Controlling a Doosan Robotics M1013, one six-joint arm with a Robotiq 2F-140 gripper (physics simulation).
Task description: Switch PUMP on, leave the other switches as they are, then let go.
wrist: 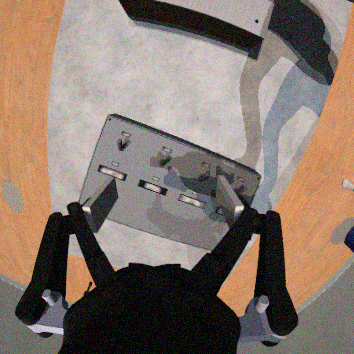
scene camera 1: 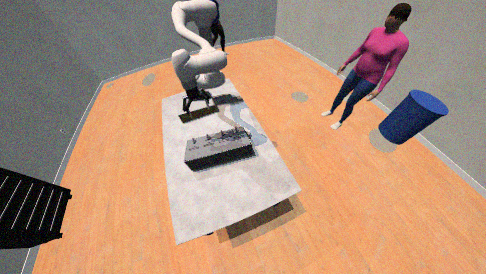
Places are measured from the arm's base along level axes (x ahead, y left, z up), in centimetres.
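Pixels of known places: gripper, between the fingertips: (wrist: 165, 186) (scene camera 1: 200, 112).
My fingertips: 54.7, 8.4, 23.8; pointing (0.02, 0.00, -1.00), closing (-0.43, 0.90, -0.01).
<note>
For each thing: its top centre in the pictures, then the offset to it from my fingertips, as dx, dy, dz. Level surfaces: height alone.
- leftmost lever, centre of its top: (wrist: 116, 146) +5.3, -12.4, -20.8
- second lever, centre of its top: (wrist: 162, 162) +4.7, -0.4, -20.8
- third lever, centre of its top: (wrist: 205, 179) +4.1, +11.6, -20.8
- rightmost lever, centre of its top: (wrist: 242, 193) +3.5, +23.5, -20.8
- pale table, height of its surface: dz -33.4
A grey switch box (scene camera 1: 220, 153) (wrist: 135, 200) lies on the table with several small upright levers along its top. In the wrist view they form a row: the leftmost lever (wrist: 123, 144), a second lever (wrist: 163, 158), a third lever (wrist: 203, 172) and the rightmost lever (wrist: 241, 185), the last two in shadow. Pale label plates sit below them; their writing is too blurred to read, so I cannot tell which is PUMP or how each is set. My gripper (scene camera 1: 197, 108) (wrist: 165, 186) is open and empty, above the table and apart from the levers.
A second box (scene camera 1: 200, 114) (wrist: 200, 30) lies farther back on the pale table (scene camera 1: 190, 200) (wrist: 150, 75). A person in pink (scene camera 1: 377, 55) and a blue barrel (scene camera 1: 412, 117) stand to the right. A dark rack stands at the left. Another person is partly hidden behind the arm. Shadows cross the table.
</note>
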